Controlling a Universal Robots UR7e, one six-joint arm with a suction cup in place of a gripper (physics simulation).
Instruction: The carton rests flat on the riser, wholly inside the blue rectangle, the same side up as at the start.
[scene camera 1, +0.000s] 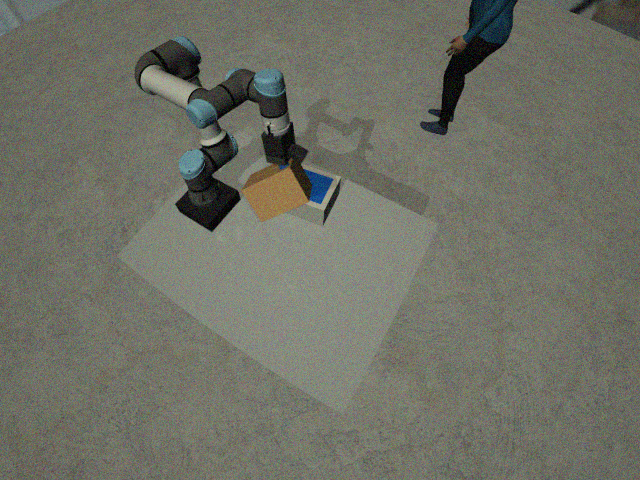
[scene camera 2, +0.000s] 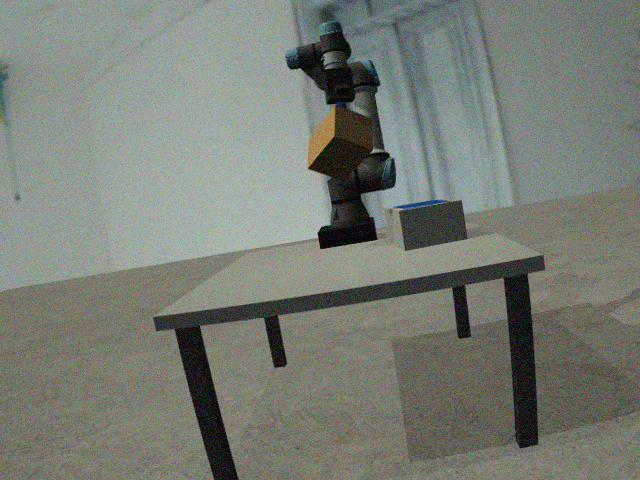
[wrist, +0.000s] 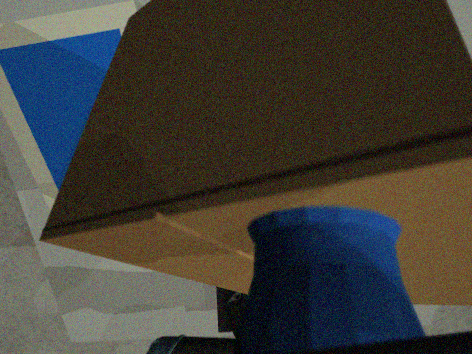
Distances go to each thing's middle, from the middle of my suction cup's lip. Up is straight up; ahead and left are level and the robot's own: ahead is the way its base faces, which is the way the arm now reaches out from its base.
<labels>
My suction cup is now 10 mm past the brown carton (scene camera 2: 344, 138), 20 mm to the left of it and 100 mm above it.
</labels>
